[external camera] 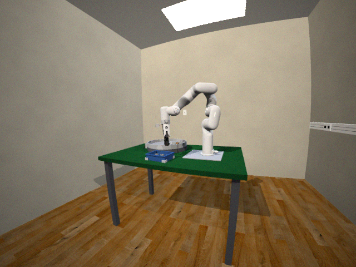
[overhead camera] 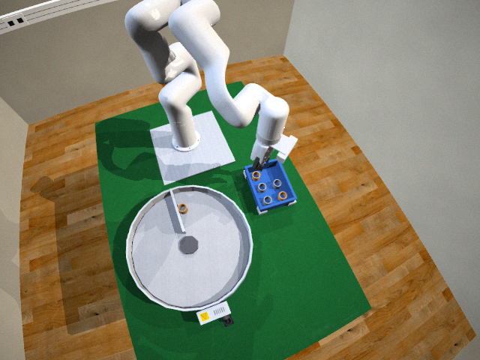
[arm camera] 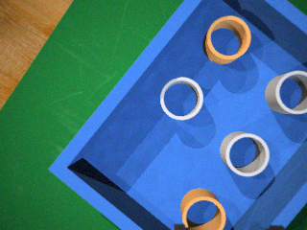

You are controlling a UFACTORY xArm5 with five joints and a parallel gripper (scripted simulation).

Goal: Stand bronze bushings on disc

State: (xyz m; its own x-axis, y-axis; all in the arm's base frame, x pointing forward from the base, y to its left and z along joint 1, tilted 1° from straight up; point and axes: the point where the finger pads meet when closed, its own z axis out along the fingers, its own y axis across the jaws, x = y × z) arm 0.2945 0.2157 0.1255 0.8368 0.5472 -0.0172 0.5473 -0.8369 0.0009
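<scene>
The blue crate is 110 mm below my hand, 50 mm ahead of it and 20 mm to the left of it. From my hand the other things lie so: grey turntable disc: 340 mm to the right, 160 mm ahead, 80 mm below.
</scene>
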